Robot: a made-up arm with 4 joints.
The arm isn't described. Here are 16 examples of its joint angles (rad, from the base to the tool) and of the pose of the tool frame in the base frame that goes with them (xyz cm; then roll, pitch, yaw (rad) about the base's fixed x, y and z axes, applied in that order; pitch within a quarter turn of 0, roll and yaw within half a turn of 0).
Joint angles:
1: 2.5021 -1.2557 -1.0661 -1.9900
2: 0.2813 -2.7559 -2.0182 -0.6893
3: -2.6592 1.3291 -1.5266 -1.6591
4: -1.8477 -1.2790 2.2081 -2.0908
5: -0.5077 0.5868 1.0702 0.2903
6: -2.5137 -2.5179 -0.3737 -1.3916
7: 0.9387 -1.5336 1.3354 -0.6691
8: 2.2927 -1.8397 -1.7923 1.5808
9: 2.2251 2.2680 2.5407 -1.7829
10: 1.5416 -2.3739 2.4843 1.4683
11: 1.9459 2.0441 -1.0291 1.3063
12: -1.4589 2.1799 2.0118 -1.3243
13: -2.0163 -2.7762 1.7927 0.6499
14: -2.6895 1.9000 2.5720 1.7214
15: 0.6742 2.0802 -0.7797 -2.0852
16: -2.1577 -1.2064 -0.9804 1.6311
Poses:
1: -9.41 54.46 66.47 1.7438 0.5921 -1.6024
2: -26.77 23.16 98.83 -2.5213 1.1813 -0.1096
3: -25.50 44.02 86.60 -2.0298 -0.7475 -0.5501
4: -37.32 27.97 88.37 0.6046 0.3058 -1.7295
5: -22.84 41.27 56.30 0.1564 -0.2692 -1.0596
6: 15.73 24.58 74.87 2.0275 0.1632 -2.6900
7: -23.39 60.90 60.32 2.1070 -0.2393 -1.1593
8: -27.94 30.63 71.66 0.9186 1.0630 2.2873
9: -9.15 46.56 56.57 2.7068 -0.5896 -0.2800
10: -9.88 54.36 73.28 -2.6556 -0.8634 2.7571
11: -27.65 29.83 90.29 2.9960 -0.0983 -1.5537
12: -4.65 -3.76 90.62 -3.1040 0.3331 2.9119
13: -9.61 -1.07 106.59 2.2029 -0.2839 2.0444
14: 8.71 19.13 82.64 -2.5049 -0.0696 0.9204
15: -9.45 20.00 88.15 -0.6552 -0.1069 1.7050
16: 4.67 28.49 92.93 -0.3941 -1.1667 -0.0936
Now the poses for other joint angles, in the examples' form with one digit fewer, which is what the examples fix.
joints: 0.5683 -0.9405 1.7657 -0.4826
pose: -13.5 56.3 71.6 1.949 0.030 -1.632
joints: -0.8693 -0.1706 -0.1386 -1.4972
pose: -50.1 33.2 89.5 -0.276 0.083 -1.340
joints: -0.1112 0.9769 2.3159 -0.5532
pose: -8.0 4.0 68.1 1.902 -0.200 2.716
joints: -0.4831 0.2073 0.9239 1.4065
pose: -36.5 40.0 64.3 0.030 0.514 0.273
